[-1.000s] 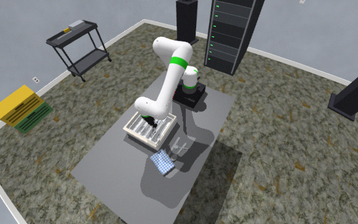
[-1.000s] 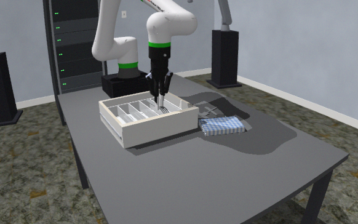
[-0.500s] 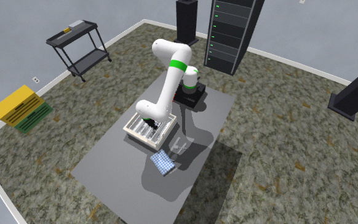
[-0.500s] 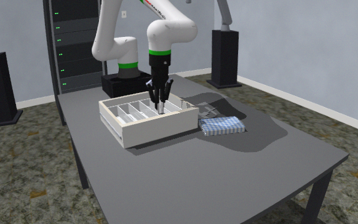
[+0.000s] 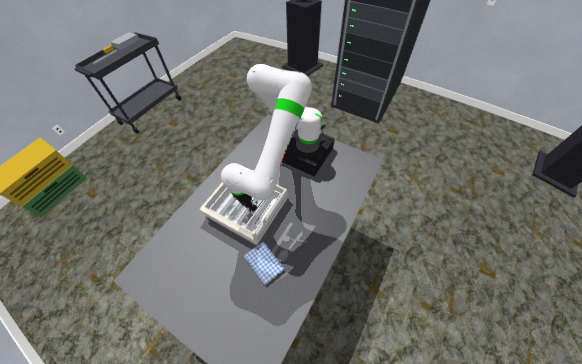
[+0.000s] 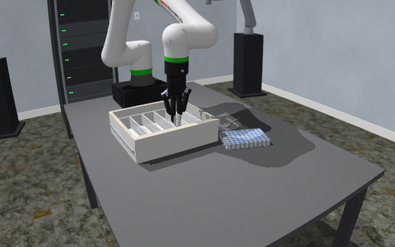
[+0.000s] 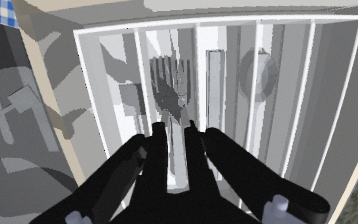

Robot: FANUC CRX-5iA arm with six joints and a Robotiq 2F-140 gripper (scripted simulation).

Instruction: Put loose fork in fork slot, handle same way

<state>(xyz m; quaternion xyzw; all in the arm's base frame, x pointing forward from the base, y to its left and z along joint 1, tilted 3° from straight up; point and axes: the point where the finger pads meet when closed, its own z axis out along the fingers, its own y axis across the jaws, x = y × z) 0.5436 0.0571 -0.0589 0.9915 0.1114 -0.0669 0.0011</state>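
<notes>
My gripper is now 2 cm past the cream cutlery tray, 6 cm to the left of it and 1 cm above it. The rest, counted from my hand: blue checked napkin (15 cm ahead, 24 cm to the left, 5 cm below).
</notes>
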